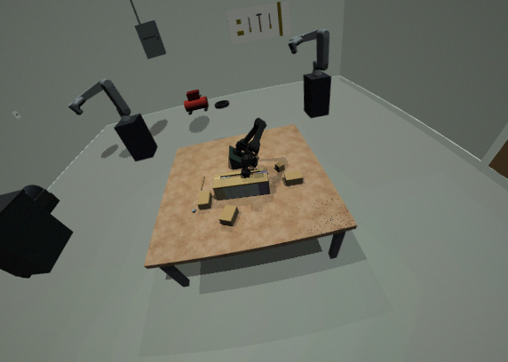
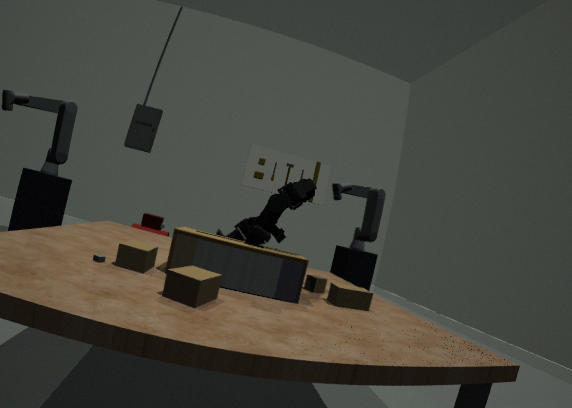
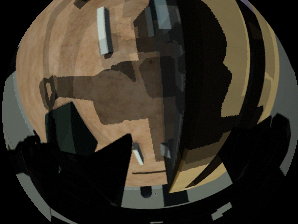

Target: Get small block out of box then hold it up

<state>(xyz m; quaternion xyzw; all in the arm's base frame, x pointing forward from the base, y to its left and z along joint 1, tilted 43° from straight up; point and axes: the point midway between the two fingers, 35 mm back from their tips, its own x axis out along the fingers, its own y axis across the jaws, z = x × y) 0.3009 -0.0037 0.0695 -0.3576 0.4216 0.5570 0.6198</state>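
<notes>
The clear-fronted box is 30 mm to the right of my gripper tip, 30 mm below it and 30 mm ahead of it. Round my gripper tip: thin stick 350 mm to the right, 100 mm behind, 90 mm below.
</notes>
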